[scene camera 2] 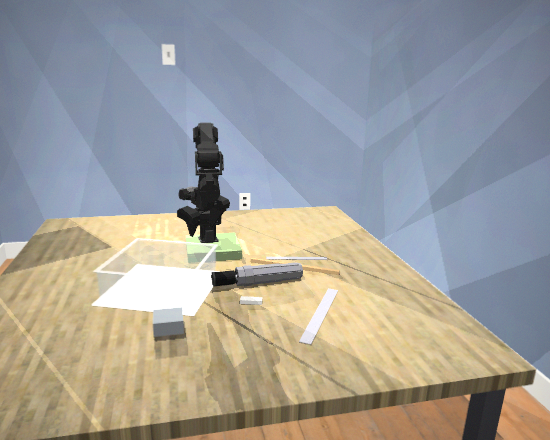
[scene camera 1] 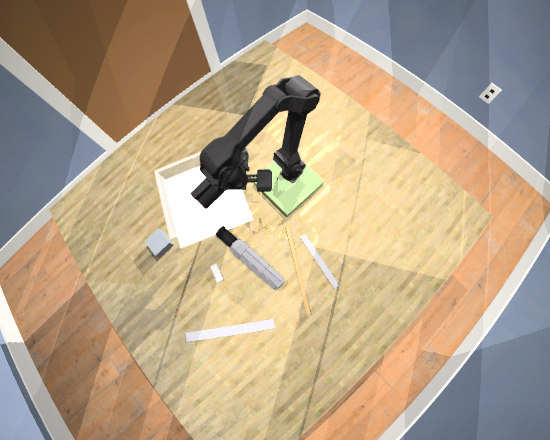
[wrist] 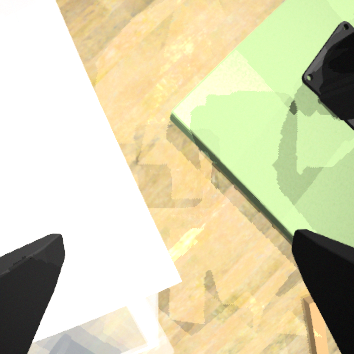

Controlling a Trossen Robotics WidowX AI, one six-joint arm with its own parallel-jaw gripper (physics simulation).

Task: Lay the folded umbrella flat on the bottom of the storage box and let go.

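Seen in the pictures: gripper, fingertip midpoint: (scene camera 2: 201,231) (scene camera 1: 245,186) (wrist: 179,243); arm's base at its link origin: (scene camera 2: 208,239) (scene camera 1: 291,172) (wrist: 349,75).
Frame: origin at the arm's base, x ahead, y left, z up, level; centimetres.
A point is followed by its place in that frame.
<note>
The folded umbrella (scene camera 1: 257,265) @(x 32.8, y 12.8, z 2.0 cm) (scene camera 2: 270,274) @(x 35.2, y 11.6, z 0.3 cm), grey with a black handle, lies on the table outside the storage box, its handle end close beside the box. The storage box (scene camera 1: 200,227) @(x 35.7, y -8.6, z 6.3 cm) (scene camera 2: 145,292) @(x 38.4, y -24.7, z 1.4 cm) (wrist: 75,150) @(x 16.9, y -11.9, z 3.5 cm) has a white bottom and clear, pale-rimmed walls; no object shows on the visible part of its bottom. My gripper (scene camera 1: 235,188) @(x 16.5, y -5.4, z 9.1 cm) (scene camera 2: 206,219) (wrist: 179,243) @(x 16.5, y -5.4, z 9.1 cm) is wide open and empty, raised above the table around the box side nearest the arm's base. The umbrella does not show in the wrist view.
A green slab (scene camera 1: 288,202) @(x 9.7, y 6.5, z 0.0 cm) (scene camera 2: 215,255) (wrist: 240,130) @(x 9.2, y -4.4, z 0.0 cm) lies at the arm's base. A grey block (scene camera 1: 158,243) @(x 50.2, y -19.4, z 0.3 cm) (scene camera 2: 168,324) @(x 53.6, y -20.6, z -0.3 cm) stands beside the box. Near the umbrella lie a small white piece (scene camera 1: 216,273) @(x 44.0, y 3.2, z -2.1 cm) (scene camera 2: 251,300) @(x 44.7, y 2.9, z -2.2 cm), a wooden stick (scene camera 1: 298,272) @(x 25.9, y 24.0, z -2.1 cm) (scene camera 2: 325,270) @(x 32.1, y 31.4, z -2.4 cm) and two pale strips (scene camera 1: 230,330) @(x 54.8, y 19.2, z -3.1 cm) (scene camera 1: 320,261) @(x 18.3, y 27.4, z -3.1 cm).
</note>
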